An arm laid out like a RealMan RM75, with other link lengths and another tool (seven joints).
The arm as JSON. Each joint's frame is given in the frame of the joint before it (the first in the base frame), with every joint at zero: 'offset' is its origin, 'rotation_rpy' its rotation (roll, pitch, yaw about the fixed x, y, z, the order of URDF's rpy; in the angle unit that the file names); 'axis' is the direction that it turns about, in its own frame. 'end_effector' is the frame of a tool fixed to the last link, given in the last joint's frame.
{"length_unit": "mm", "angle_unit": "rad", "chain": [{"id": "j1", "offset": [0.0, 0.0, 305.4], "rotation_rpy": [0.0, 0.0, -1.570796], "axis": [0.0, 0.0, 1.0]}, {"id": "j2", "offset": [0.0, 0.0, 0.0], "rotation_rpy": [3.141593, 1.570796, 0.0], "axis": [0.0, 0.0, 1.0]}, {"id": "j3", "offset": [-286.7, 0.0, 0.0], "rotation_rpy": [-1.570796, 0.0, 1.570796], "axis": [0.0, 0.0, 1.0]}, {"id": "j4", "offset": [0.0, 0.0, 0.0], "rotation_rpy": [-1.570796, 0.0, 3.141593], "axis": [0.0, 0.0, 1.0]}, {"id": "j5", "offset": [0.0, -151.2, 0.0], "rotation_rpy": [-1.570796, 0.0, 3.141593], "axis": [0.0, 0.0, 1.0]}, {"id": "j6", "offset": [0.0, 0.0, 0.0], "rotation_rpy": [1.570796, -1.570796, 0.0], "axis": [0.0, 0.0, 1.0]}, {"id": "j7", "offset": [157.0, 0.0, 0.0], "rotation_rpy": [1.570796, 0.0, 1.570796], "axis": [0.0, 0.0, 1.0]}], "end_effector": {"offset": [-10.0, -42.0, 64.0], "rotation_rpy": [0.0, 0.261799, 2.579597]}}
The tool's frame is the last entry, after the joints.
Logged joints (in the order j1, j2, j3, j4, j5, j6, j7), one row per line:
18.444 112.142 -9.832 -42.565 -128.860 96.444 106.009
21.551 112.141 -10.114 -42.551 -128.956 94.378 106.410
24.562 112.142 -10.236 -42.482 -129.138 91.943 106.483
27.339 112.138 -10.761 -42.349 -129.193 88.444 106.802
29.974 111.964 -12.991 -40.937 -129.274 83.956 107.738
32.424 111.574 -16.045 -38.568 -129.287 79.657 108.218
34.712 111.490 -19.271 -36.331 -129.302 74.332 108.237
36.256 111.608 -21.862 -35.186 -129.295 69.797 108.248
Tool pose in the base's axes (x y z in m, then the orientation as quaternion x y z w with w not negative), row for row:
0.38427 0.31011 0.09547 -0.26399 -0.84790 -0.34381 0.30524
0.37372 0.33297 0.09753 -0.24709 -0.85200 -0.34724 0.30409
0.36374 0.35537 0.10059 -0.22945 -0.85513 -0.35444 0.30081
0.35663 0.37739 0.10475 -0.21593 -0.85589 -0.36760 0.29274
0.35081 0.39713 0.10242 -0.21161 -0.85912 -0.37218 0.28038
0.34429 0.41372 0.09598 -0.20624 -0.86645 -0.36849 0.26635
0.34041 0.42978 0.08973 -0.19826 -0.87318 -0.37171 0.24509
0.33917 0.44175 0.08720 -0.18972 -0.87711 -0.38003 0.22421
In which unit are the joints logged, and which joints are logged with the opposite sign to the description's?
The joints are logged in degrees. Opposite sign: j6.
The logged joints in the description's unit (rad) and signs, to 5 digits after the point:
0.32191 1.95725 -0.17160 -0.74290 -2.24903 -1.68327 1.85021
0.37614 1.95723 -0.17652 -0.74266 -2.25071 -1.64721 1.85720
0.42869 1.95725 -0.17865 -0.74145 -2.25388 -1.60471 1.85848
0.47716 1.95718 -0.18781 -0.73913 -2.25484 -1.54364 1.86405
0.52314 1.95414 -0.22674 -0.71449 -2.25626 -1.46531 1.88038
0.56591 1.94733 -0.28004 -0.67314 -2.25648 -1.39028 1.88876
0.60584 1.94587 -0.33634 -0.63410 -2.25675 -1.29734 1.88909
0.63279 1.94793 -0.38156 -0.61411 -2.25662 -1.21819 1.88928

